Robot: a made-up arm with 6 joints. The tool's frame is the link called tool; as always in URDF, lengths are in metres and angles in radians.
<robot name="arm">
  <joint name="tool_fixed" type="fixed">
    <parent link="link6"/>
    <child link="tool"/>
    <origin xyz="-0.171 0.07 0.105"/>
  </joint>
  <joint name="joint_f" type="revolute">
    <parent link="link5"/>
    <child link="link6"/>
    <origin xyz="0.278 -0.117 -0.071"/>
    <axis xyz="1 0 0"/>
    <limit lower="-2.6" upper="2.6"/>
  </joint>
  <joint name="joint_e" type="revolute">
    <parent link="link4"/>
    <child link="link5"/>
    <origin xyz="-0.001 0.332 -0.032"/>
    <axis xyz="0 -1 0"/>
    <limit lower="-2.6" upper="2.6"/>
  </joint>
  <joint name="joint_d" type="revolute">
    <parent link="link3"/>
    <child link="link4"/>
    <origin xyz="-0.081 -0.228 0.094"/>
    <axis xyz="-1 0 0"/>
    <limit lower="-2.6" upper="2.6"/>
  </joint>
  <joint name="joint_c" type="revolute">
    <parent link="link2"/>
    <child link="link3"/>
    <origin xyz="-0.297 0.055 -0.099"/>
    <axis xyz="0 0 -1"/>
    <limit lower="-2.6" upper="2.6"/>
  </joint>
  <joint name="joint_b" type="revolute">
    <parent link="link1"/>
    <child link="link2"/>
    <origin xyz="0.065 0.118 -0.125"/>
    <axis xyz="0 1 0"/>
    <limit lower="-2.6" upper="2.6"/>
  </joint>
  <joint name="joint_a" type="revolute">
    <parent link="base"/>
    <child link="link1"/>
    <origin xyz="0 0 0.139"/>
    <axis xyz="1 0 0"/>
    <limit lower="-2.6" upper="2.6"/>
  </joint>
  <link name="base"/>
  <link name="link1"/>
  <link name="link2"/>
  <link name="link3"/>
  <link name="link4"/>
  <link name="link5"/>
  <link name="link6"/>
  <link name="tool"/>
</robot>
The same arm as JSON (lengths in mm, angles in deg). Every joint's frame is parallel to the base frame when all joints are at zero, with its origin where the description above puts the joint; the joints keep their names.
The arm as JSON. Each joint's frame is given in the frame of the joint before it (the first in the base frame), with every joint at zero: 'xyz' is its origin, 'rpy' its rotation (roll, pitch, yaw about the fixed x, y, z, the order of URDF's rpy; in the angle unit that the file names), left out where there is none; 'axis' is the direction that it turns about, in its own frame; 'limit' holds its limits. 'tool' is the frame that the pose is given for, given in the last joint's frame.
{
  "units": {
    "length": "mm",
    "angle": "deg"
  },
  "joints": [
    {
      "name": "joint_a",
      "type": "revolute",
      "origin": {
        "xyz": [
          0.0,
          0.0,
          139.0
        ]
      },
      "axis": [
        1.0,
        0.0,
        0.0
      ],
      "limit": {
        "lower": -148.97,
        "upper": 148.97
      }
    },
    {
      "name": "joint_b",
      "type": "revolute",
      "origin": {
        "xyz": [
          65.0,
          118.0,
          -125.0
        ]
      },
      "axis": [
        0.0,
        1.0,
        0.0
      ],
      "limit": {
        "lower": -148.97,
        "upper": 148.97
      }
    },
    {
      "name": "joint_c",
      "type": "revolute",
      "origin": {
        "xyz": [
          -297.0,
          55.0,
          -99.0
        ]
      },
      "axis": [
        0.0,
        0.0,
        -1.0
      ],
      "limit": {
        "lower": -148.97,
        "upper": 148.97
      }
    },
    {
      "name": "joint_d",
      "type": "revolute",
      "origin": {
        "xyz": [
          -81.0,
          -228.0,
          94.0
        ]
      },
      "axis": [
        -1.0,
        0.0,
        0.0
      ],
      "limit": {
        "lower": -148.97,
        "upper": 148.97
      }
    },
    {
      "name": "joint_e",
      "type": "revolute",
      "origin": {
        "xyz": [
          -1.0,
          332.0,
          -32.0
        ]
      },
      "axis": [
        0.0,
        -1.0,
        0.0
      ],
      "limit": {
        "lower": -148.97,
        "upper": 148.97
      }
    },
    {
      "name": "joint_f",
      "type": "revolute",
      "origin": {
        "xyz": [
          278.0,
          -117.0,
          -71.0
        ]
      },
      "axis": [
        1.0,
        0.0,
        0.0
      ],
      "limit": {
        "lower": -148.97,
        "upper": 148.97
      }
    }
  ],
  "tool": {
    "origin": {
      "xyz": [
        -171.0,
        70.0,
        105.0
      ]
    }
  }
}

